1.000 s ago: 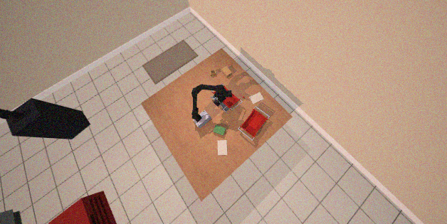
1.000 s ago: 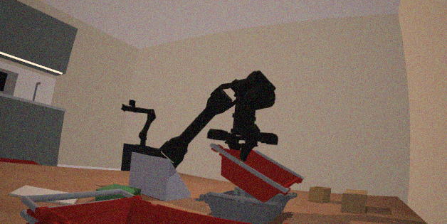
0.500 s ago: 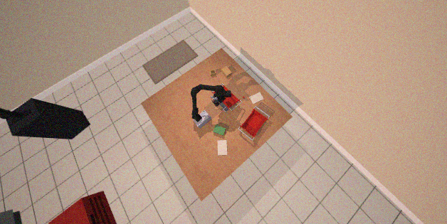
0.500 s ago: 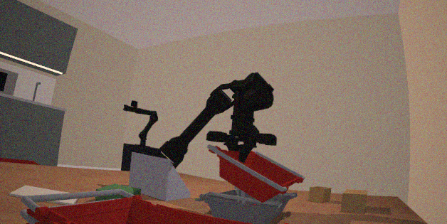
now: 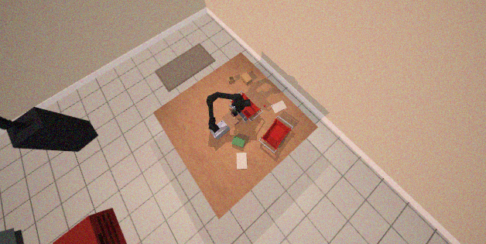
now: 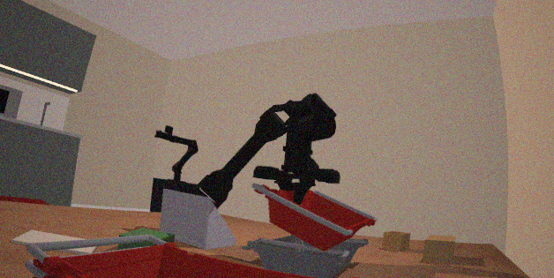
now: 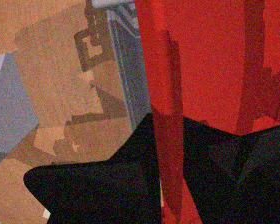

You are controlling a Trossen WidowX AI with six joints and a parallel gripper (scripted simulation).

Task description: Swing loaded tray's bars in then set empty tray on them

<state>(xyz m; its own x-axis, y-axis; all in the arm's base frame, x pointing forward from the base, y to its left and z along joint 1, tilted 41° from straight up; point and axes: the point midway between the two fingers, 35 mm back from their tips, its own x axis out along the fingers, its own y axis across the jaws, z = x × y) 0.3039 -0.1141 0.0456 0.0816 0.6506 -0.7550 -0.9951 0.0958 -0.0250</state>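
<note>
The red tray lies 8 cm ahead of my gripper tip and 1 cm above it. The rest, counted from my gripper tip: green block 24 cm behind, 19 cm to the right, 10 cm below.
</note>
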